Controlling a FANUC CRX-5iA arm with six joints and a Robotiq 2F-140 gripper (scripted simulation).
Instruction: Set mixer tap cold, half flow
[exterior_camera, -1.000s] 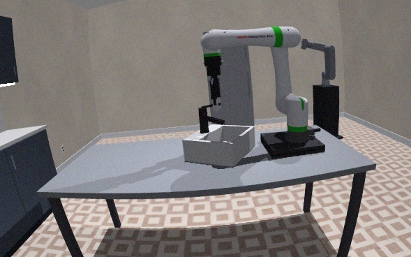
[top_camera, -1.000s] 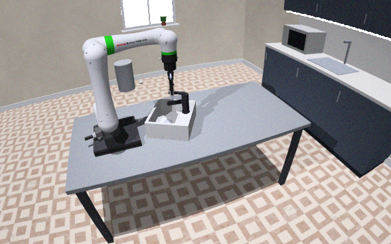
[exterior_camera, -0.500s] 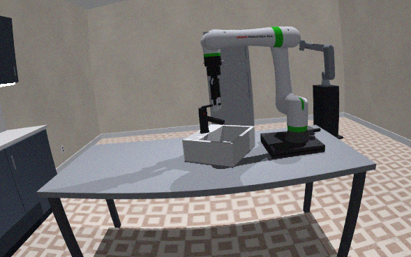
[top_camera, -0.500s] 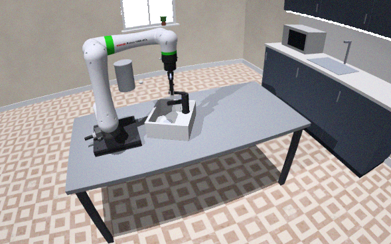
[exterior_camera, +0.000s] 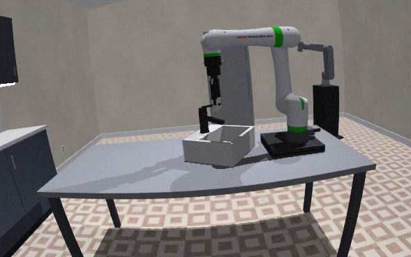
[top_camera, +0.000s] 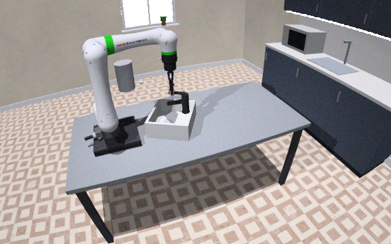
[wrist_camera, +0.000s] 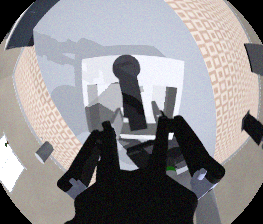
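The lever lies 30 mm ahead of my hand and 10 mm to the right of it. From my hand the other things lie so: white basin (10 mm behind, 40 mm to the left, 240 mm below).
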